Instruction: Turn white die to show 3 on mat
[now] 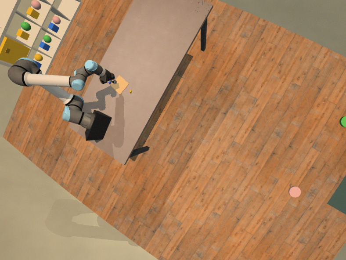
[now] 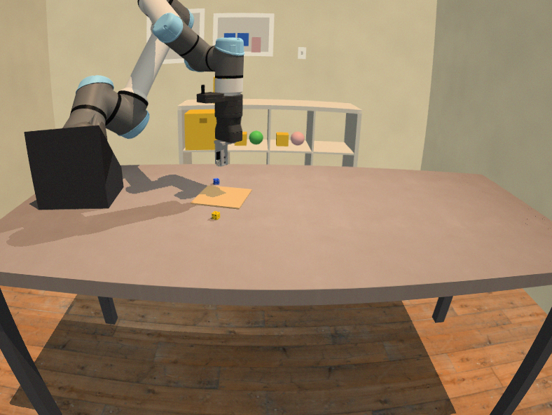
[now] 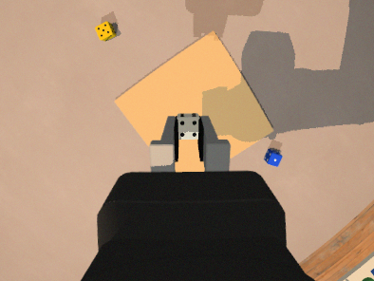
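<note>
The mat lies 12 cm below my hand and 1 cm to the left of it. Round my hand: yellow die (13 cm to the right, 11 cm below, 2 cm behind); then white die (1 cm below); then blue die (13 cm to the left, 11 cm below, 2 cm behind).
</note>
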